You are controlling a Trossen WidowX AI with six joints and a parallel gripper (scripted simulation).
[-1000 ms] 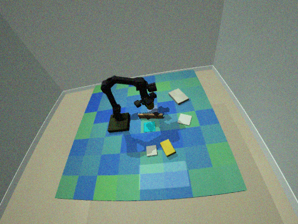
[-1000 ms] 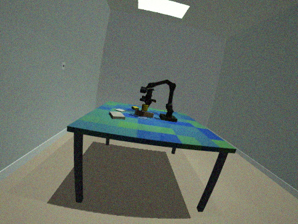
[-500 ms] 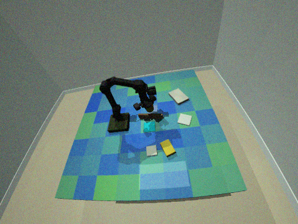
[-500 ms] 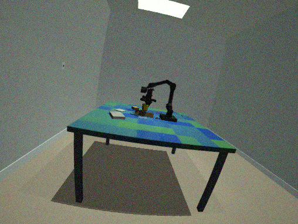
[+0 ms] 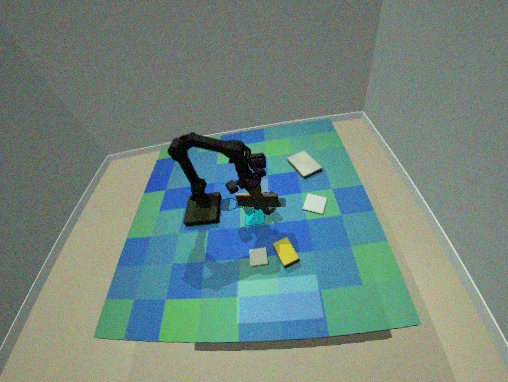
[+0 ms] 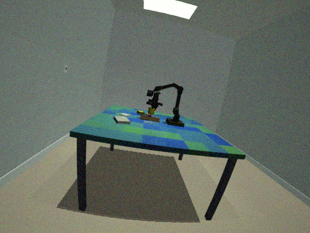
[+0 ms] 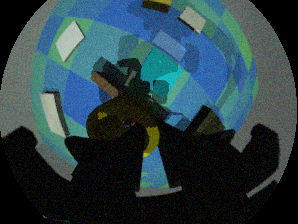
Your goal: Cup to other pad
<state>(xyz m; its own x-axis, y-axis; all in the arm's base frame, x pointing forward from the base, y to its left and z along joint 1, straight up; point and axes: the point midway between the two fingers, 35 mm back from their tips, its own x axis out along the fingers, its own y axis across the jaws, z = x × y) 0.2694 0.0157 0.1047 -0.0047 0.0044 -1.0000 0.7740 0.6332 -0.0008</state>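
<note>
My gripper tip is 20 mm short of the cyan pad, 80 mm to the left of it and 120 mm above it. The rest, counted from my gripper tip: brown block: 20 mm ahead, 20 mm to the left, 90 mm below; then cup: 20 mm ahead, 20 mm to the left; then white slab: 70 mm ahead, 290 mm to the right, 100 mm below.
</note>
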